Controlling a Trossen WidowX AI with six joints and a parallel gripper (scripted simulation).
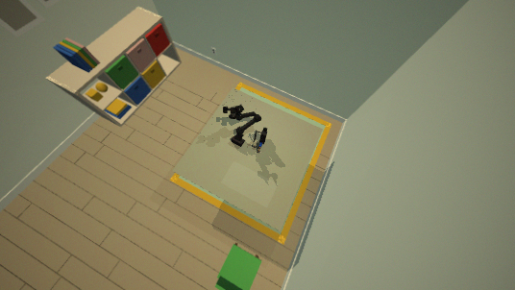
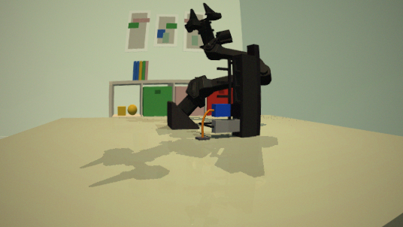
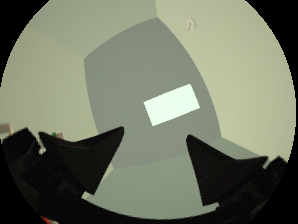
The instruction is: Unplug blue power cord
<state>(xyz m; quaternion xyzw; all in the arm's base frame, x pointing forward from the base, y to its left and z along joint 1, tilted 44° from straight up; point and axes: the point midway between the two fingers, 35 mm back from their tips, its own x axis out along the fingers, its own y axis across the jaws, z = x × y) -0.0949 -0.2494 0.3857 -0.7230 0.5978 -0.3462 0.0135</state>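
Right now the blue plug is 36 cm ahead of my gripper tip, 1 cm to the left of it and 45 cm below it.
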